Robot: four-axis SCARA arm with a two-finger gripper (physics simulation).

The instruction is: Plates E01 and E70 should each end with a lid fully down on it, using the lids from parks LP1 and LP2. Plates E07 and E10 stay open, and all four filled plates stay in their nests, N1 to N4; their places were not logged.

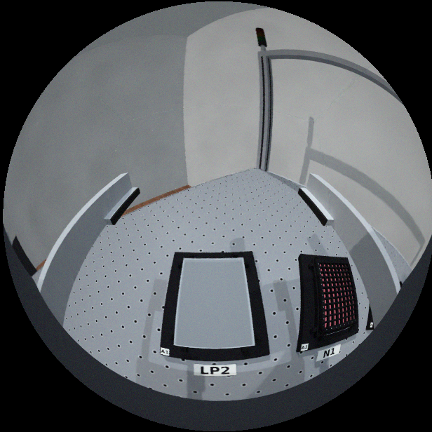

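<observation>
A pale translucent lid lies flat in the black park LP2, ahead of and below the gripper. A dark plate with pink-filled wells sits in nest N1 to the right, and no lid shows on it. Its code cannot be read here. My gripper is open and empty, its two fingers wide apart above the table, higher than the lid and plate. Plates E01, E70, E07 and E10 cannot be told apart here, and park LP1 does not show.
The perforated table carries an LP2 label and an N1 label. Part of another black nest shows at the right edge, beyond N1. A grey post with a signal light stands at the table's far corner.
</observation>
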